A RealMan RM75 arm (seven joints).
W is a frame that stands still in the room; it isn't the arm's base.
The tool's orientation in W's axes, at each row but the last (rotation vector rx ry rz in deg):
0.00, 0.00, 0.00
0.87, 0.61, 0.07
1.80, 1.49, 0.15
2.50, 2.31, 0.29
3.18, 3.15, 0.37
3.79, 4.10, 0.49
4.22, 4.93, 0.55
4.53, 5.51, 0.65
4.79, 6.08, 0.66
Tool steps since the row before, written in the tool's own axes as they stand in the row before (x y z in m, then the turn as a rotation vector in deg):
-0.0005, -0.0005, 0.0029, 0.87, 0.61, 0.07
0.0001, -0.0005, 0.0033, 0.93, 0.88, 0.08
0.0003, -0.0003, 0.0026, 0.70, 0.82, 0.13
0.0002, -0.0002, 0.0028, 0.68, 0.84, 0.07
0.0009, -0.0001, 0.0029, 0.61, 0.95, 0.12
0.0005, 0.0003, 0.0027, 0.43, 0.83, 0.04
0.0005, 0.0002, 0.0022, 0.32, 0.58, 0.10
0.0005, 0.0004, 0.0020, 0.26, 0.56, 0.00
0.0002, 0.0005, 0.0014, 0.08, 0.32, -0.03
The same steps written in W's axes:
-0.0005, -0.0005, 0.0029, 0.87, 0.61, 0.07
0.0001, -0.0005, 0.0033, 0.93, 0.88, 0.08
0.0004, -0.0004, 0.0026, 0.70, 0.82, 0.14
0.0003, -0.0003, 0.0028, 0.68, 0.84, 0.08
0.0011, -0.0003, 0.0028, 0.61, 0.95, 0.14
0.0007, 0.0001, 0.0027, 0.43, 0.83, 0.06
0.0007, 0.0000, 0.0022, 0.32, 0.58, 0.11
0.0007, 0.0002, 0.0020, 0.25, 0.56, 0.02
0.0003, 0.0004, 0.0014, 0.07, 0.32, -0.01

